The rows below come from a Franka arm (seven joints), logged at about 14 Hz.
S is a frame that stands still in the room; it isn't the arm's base.
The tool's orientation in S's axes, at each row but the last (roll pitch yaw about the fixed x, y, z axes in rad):
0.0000 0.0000 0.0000
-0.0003 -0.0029 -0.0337
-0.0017 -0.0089 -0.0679
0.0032 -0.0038 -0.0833
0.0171 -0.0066 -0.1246
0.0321 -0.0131 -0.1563
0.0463 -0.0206 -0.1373
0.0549 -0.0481 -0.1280
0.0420 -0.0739 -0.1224
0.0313 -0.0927 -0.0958
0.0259 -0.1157 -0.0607
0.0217 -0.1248 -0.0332
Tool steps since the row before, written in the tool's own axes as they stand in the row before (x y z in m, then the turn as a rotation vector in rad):
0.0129 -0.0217 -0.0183 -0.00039 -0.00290 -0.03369
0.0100 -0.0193 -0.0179 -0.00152 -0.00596 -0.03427
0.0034 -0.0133 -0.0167 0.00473 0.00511 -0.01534
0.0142 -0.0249 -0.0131 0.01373 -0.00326 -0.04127
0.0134 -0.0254 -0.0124 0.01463 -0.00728 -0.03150
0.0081 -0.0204 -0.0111 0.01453 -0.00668 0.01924
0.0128 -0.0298 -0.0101 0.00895 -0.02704 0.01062
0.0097 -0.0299 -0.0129 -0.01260 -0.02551 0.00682
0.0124 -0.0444 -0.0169 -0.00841 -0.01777 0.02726
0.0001 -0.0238 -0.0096 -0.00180 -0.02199 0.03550
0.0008 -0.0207 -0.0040 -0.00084 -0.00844 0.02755
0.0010 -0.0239 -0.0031 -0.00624 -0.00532 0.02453
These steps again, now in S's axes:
0.0129 -0.0217 -0.0183 -0.00039 -0.00290 -0.03369
0.0094 -0.0196 -0.0179 -0.00162 -0.00592 -0.03427
0.0026 -0.0135 -0.0166 0.00520 0.00474 -0.01531
0.0121 -0.0260 -0.0131 0.01358 -0.00427 -0.04123
0.0103 -0.0267 -0.0127 0.01389 -0.00853 -0.03152
0.0050 -0.0211 -0.0116 0.01297 -0.00943 0.01920
0.0089 -0.0308 -0.0112 0.00491 -0.02844 0.00954
0.0066 -0.0302 -0.0140 -0.01604 -0.02399 0.00480
0.0083 -0.0450 -0.0178 -0.01257 -0.01749 0.02580
-0.0012 -0.0235 -0.0103 -0.00720 -0.02250 0.03448
0.0001 -0.0206 -0.0044 -0.00454 -0.00889 0.02704
0.0007 -0.0239 -0.0035 -0.00942 -0.00554 0.02344

